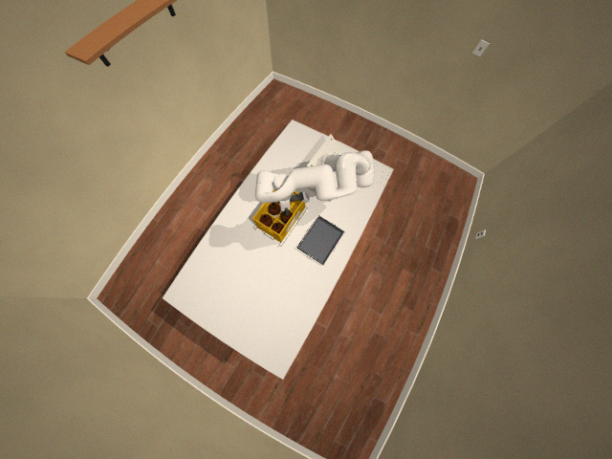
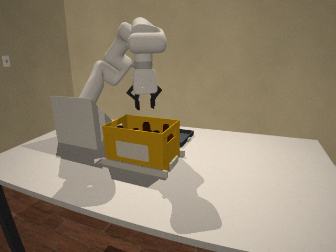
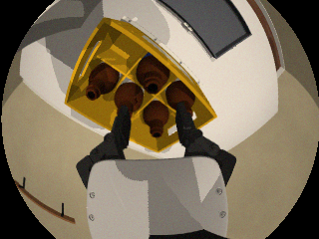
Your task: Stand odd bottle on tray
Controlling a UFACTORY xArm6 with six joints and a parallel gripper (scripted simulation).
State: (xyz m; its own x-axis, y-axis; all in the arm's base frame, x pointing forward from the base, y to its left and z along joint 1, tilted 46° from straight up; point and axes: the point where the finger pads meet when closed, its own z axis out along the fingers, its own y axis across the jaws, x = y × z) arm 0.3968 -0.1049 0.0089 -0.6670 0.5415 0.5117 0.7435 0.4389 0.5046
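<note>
The yellow crate lies 40 mm to the right of my hand and 160 mm below it. Round my hand: dark grey tray (250 mm to the left, 230 mm below); glass bottle (90 mm ahead, 90 mm to the right, 160 mm below).
</note>
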